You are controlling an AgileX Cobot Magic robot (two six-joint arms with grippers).
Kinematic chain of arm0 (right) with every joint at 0, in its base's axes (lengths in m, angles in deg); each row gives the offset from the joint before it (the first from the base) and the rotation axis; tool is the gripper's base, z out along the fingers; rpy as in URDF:
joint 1: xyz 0 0 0.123 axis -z
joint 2: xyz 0 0 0 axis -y
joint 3: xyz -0.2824 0 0.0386 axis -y
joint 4: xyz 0.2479 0 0.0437 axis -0.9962 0 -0.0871
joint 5: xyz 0 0 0 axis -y
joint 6: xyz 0.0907 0 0.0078 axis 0.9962 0 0.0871
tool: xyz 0 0 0 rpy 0 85 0
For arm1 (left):
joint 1: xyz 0 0 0.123 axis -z
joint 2: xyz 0 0 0 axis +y
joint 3: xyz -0.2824 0 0.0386 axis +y
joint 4: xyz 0.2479 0 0.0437 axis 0.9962 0 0.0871
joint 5: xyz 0 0 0 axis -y
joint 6: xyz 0.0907 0 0.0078 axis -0.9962 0 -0.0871
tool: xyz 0 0 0 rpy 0 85 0
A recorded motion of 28 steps. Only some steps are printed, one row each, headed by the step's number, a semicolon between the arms.
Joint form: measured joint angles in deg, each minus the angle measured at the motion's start. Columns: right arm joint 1, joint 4, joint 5, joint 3, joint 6, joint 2; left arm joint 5, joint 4, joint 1, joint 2, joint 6, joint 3.
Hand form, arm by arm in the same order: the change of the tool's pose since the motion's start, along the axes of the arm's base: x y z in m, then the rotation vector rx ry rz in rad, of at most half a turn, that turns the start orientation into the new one. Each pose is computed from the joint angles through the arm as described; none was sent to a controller.
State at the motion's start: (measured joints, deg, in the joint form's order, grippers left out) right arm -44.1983 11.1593 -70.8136 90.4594 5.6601 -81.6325; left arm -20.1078 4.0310 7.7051 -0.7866 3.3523 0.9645
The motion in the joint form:
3: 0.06 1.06 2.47 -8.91 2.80 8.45; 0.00 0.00 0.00 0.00 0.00 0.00
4: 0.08 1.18 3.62 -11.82 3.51 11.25; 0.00 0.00 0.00 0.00 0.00 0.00
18: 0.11 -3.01 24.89 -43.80 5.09 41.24; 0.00 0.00 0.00 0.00 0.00 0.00
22: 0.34 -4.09 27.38 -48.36 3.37 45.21; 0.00 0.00 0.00 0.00 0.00 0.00
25: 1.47 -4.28 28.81 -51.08 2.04 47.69; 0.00 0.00 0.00 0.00 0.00 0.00
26: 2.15 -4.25 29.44 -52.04 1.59 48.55; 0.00 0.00 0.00 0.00 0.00 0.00
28: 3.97 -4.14 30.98 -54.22 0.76 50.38; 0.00 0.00 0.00 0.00 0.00 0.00
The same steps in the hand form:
3: -0.0266 -0.0280 -0.0034 0.0354 -0.0262 -0.0365; 0.0000 0.0000 0.0000 0.0000 0.0000 0.0000
4: -0.0353 -0.0366 -0.0054 0.0525 -0.0376 -0.0430; 0.0000 0.0000 0.0000 0.0000 0.0000 0.0000
18: -0.1184 -0.1052 -0.0597 0.3453 -0.2170 0.0172; 0.0000 0.0000 0.0000 0.0000 0.0000 0.0000
22: -0.1277 -0.1126 -0.0736 0.3629 -0.2401 0.0416; 0.0000 0.0000 0.0000 0.0000 0.0000 0.0000
25: -0.1317 -0.1189 -0.0820 0.3626 -0.2657 0.0423; 0.0000 0.0000 0.0000 0.0000 0.0000 0.0000
26: -0.1327 -0.1214 -0.0850 0.3618 -0.2781 0.0378; 0.0000 0.0000 0.0000 0.0000 0.0000 0.0000
28: -0.1341 -0.1269 -0.0918 0.3600 -0.3062 0.0208; 0.0000 0.0000 0.0000 0.0000 0.0000 0.0000

